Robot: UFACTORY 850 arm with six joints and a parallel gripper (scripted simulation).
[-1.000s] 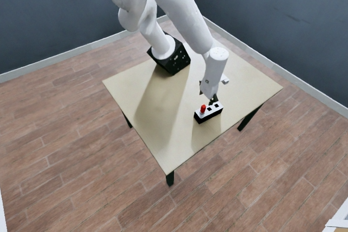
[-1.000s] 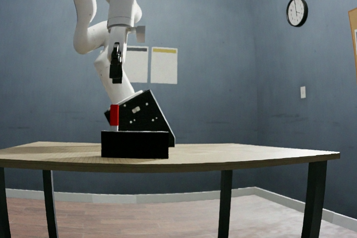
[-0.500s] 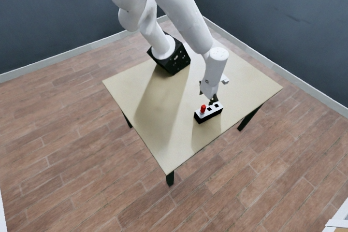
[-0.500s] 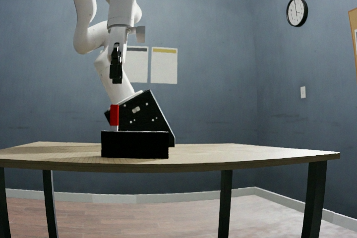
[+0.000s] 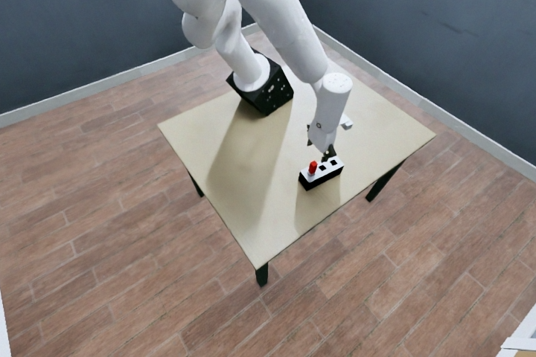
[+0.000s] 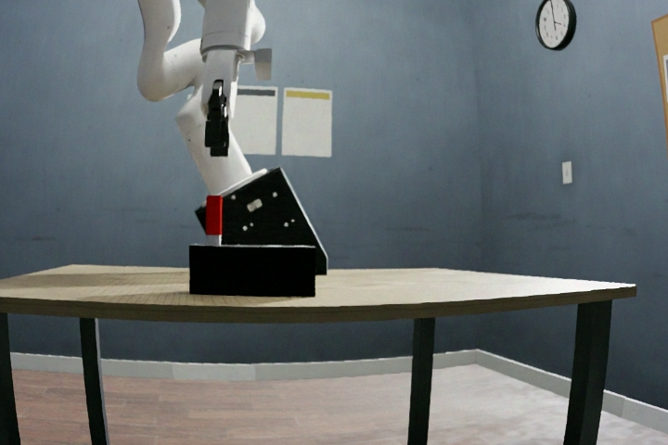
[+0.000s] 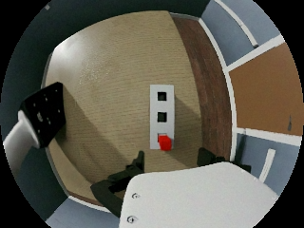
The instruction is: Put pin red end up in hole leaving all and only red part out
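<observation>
The pin lies 110 mm below my hand. The rest, counted from my hand: black block: 20 mm ahead, 60 mm to the left, 190 mm below.
</observation>
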